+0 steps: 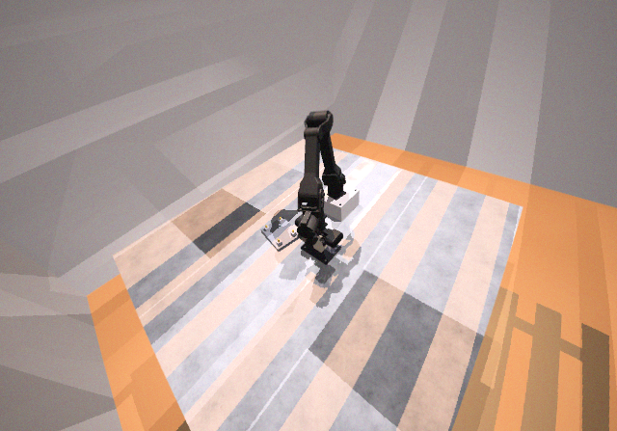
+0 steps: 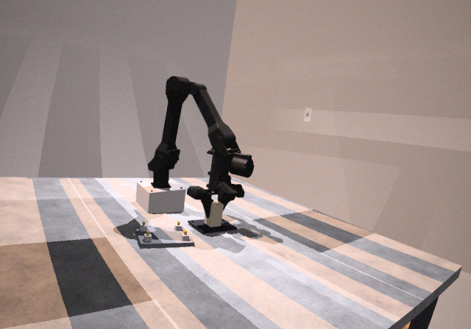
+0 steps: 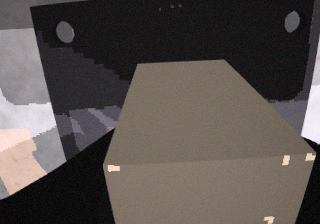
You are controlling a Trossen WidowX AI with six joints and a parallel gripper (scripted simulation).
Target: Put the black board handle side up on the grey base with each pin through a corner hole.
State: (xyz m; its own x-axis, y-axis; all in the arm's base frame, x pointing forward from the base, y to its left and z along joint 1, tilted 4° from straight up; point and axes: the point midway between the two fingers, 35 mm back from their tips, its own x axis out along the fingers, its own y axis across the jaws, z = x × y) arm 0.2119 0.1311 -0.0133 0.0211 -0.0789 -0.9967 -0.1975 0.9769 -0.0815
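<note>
My gripper tip is now 18 cm to the left of the grey base, 8 cm short of it and 3 cm above it. Round my gripper tip: black board (1 cm below).
</note>
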